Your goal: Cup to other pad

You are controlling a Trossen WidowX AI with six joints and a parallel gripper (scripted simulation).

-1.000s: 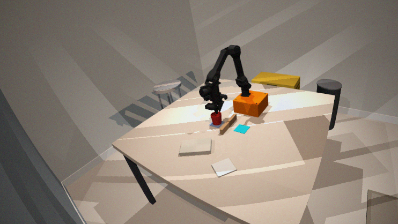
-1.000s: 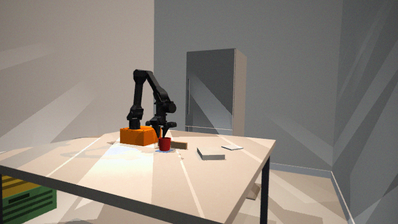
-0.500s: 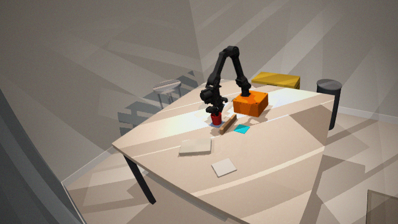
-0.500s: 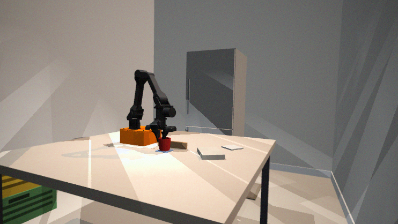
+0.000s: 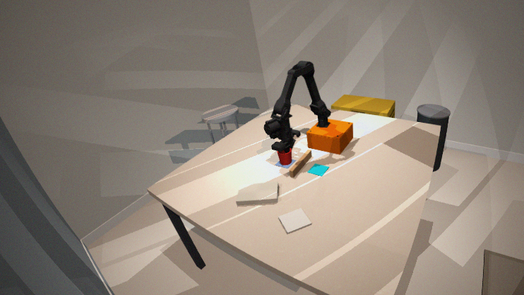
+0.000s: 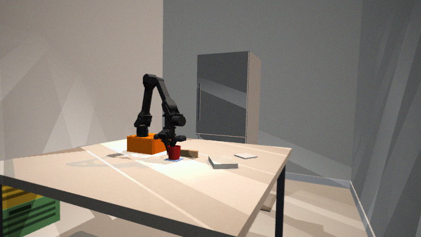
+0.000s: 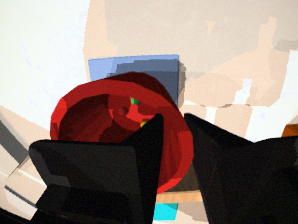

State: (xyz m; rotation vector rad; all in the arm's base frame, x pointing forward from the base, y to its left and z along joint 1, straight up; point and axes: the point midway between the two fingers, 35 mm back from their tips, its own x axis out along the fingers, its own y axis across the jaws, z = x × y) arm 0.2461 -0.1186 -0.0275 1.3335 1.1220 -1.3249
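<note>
The blue pad lies 3 cm ahead of my gripper tip, 1 cm to the right of it and 4 cm below it. The rest, counted from my gripper tip: wooden bar: 4 cm ahead, 9 cm to the left, 2 cm below; cyan pad: 5 cm ahead, 18 cm to the left, 4 cm below; red cup: 3 cm ahead, 1 cm to the right.
</note>
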